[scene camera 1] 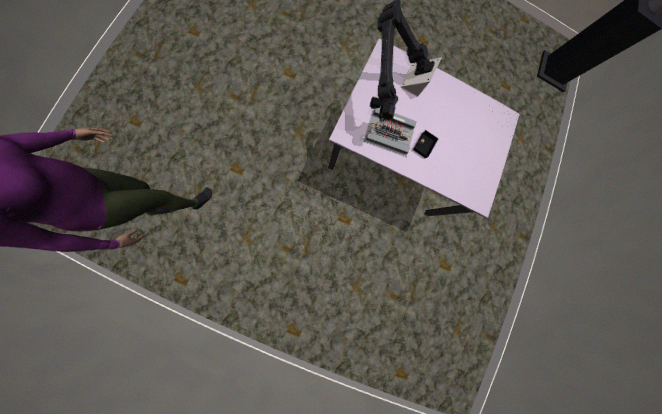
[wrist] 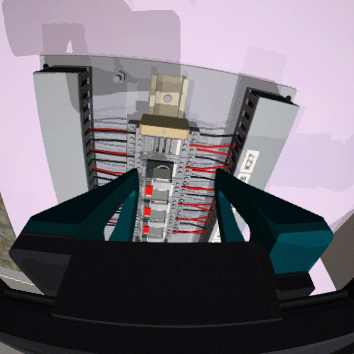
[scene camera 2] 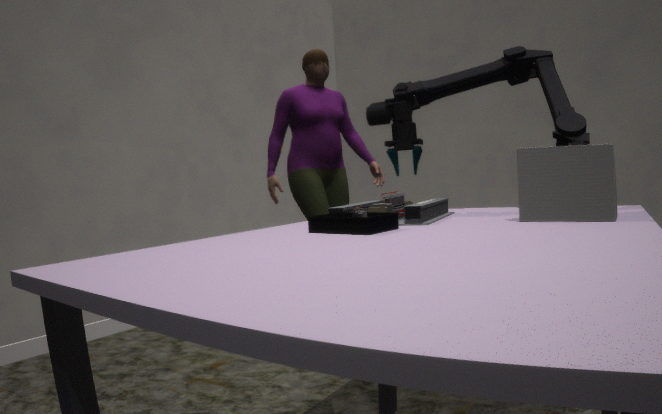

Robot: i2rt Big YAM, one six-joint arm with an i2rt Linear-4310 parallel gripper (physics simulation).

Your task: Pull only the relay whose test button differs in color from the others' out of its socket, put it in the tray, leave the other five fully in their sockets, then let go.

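Seen in the pictures: gripper, fingertip midpoint: (scene camera 1: 381,117) (wrist: 176,176) (scene camera 2: 406,175); arm's base, link origin: (scene camera 1: 424,69) (scene camera 2: 577,174).
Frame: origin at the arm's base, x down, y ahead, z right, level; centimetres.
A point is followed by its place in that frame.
Note:
The grey relay panel (scene camera 1: 407,149) (wrist: 215,100) @(x 9.7, y 45.5, z 17.0 cm) lies on the table. In the wrist view, its relay row runs down the middle. Three relays (wrist: 159,195) @(x 4.5, y 49.1, z 7.5 cm) (wrist: 157,215) @(x 4.3, y 48.7, z 4.7 cm) (wrist: 156,232) @(x 4.2, y 48.3, z 2.0 cm) show red test buttons. Above them, a grey relay with a dark surround (wrist: 161,173) @(x 4.4, y 49.5, z 10.4 cm) shows no red button. The top position (wrist: 163,146) @(x 7.5, y 49.7, z 11.5 cm) shows light vertical bars, possibly an open socket. The row's lower end is hidden behind the gripper. My gripper (scene camera 2: 406,174) @(x -1.3, y 49.2, z 14.3 cm) (wrist: 176,176) @(x -1.3, y 49.2, z 14.3 cm) is partly open and empty, above the panel, its fingertips either side of the row. The black tray (scene camera 1: 426,151) @(x 9.6, y 50.2, z -25.5 cm) (scene camera 2: 340,226) @(x 8.4, y 46.2, z -28.2 cm) holds a small light thing, too small to identify.
Raised wire ducts (wrist: 62,125) @(x 5.7, y 59.5, z 12.6 cm) (wrist: 270,135) @(x 5.7, y 40.3, z 16.2 cm) flank the row, with red and black wires between. A tan end block (wrist: 164,131) @(x 5.9, y 50.1, z 13.9 cm) stands at the row's top. The grey arm pedestal (scene camera 2: 567,185) @(x 2.1, y 2.1, z -5.8 cm) stands on the table (scene camera 2: 380,280) @(x 10.0, y 18.1, z -66.6 cm). A person (scene camera 1: 55,192) (scene camera 2: 316,125) stands beyond the table.

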